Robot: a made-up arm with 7 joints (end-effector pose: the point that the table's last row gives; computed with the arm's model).
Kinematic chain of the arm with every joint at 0, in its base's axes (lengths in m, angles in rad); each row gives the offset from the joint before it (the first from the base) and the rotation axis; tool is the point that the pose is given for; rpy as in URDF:
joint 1: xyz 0 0 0.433 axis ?
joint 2: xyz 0 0 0 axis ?
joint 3: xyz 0 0 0.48 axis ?
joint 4: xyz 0.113 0 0 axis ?
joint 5: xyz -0.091 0 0.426 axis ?
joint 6: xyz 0 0 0 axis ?
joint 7: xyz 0.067 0 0 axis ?
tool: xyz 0 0 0 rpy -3.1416 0 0
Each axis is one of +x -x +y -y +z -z.
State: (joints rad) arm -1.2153 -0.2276 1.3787 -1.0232 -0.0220 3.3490 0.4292
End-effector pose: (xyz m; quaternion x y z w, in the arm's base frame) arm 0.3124 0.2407 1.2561 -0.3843 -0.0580 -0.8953 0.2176
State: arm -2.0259 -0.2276 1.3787 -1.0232 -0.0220 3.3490 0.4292
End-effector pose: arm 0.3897 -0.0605 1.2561 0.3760 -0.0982 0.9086 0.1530
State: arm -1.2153 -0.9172 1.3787 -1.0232 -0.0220 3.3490 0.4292
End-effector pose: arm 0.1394 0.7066 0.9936 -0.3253 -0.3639 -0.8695 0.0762
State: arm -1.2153 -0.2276 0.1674 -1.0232 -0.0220 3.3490 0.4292
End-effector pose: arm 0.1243 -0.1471 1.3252 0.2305 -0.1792 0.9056 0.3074
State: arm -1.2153 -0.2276 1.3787 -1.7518 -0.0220 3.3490 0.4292
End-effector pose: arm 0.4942 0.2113 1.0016 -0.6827 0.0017 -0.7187 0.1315
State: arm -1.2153 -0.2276 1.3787 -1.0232 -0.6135 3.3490 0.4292
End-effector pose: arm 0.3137 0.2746 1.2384 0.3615 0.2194 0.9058 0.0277
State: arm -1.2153 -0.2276 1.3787 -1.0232 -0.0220 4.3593 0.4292
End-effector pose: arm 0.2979 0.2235 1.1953 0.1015 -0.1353 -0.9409 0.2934
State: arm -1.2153 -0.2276 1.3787 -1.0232 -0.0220 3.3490 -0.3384
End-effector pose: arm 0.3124 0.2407 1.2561 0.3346 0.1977 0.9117 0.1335
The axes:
joint 1: +z
joint 2: +y
joint 3: +z
joint 4: -y
joint 5: +z
joint 6: -y
joint 7: -z

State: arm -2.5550 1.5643 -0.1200 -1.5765 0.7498 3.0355 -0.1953
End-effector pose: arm -0.5782 -0.2515 -0.1005 -0.0134 0.9989 0.0407 0.0194
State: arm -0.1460 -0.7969 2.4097 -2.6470 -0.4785 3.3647 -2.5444
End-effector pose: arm -0.3340 0.3232 0.3169 -0.8985 0.3919 -0.0365 0.1944
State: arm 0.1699 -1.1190 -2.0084 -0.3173 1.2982 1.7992 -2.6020
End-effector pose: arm -0.8777 -0.3060 0.7803 0.3864 0.0196 0.3519 0.8524
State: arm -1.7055 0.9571 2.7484 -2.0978 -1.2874 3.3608 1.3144
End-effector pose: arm 0.1402 -0.0272 1.0597 -0.4518 -0.2436 -0.6104 0.6033
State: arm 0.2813 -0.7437 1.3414 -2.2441 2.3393 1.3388 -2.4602
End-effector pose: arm -0.2344 0.5030 0.6983 0.1439 -0.6663 -0.2428 0.6902
